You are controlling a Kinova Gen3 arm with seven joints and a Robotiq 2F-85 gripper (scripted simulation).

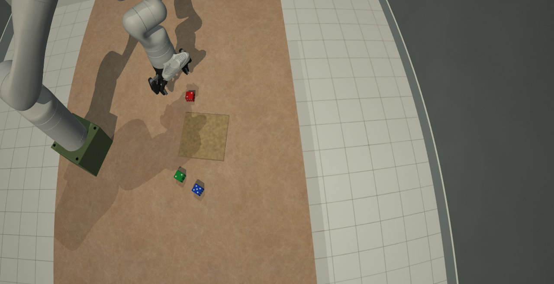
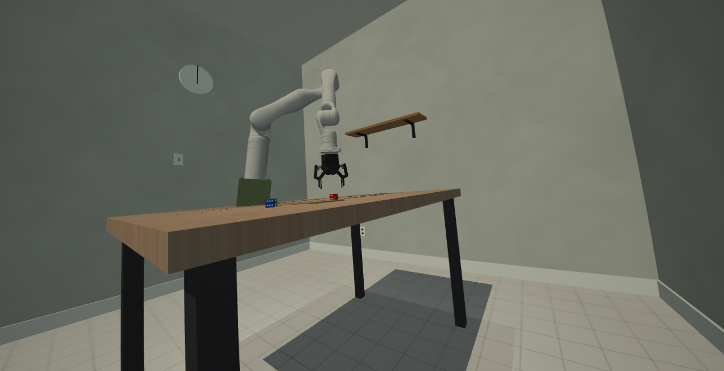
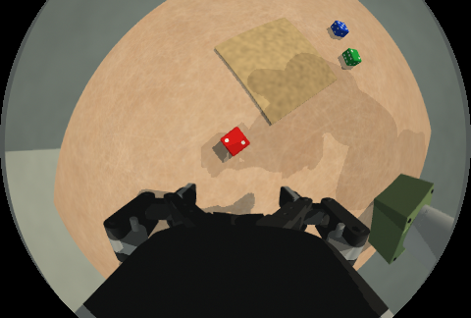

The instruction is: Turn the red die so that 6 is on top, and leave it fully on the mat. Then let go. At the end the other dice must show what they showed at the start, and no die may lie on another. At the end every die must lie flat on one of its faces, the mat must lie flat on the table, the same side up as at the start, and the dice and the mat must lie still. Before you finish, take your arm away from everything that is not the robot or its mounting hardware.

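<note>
Right now my hand is 5 cm short of the red die, 3 cm to the left of it and 4 cm above it. The rest, counted from my hand: green die 5 cm ahead, 28 cm to the right, 4 cm below; tan mat 11 cm ahead, 15 cm to the right, 5 cm below; blue die 11 cm ahead, 31 cm to the right, 4 cm below.
</note>
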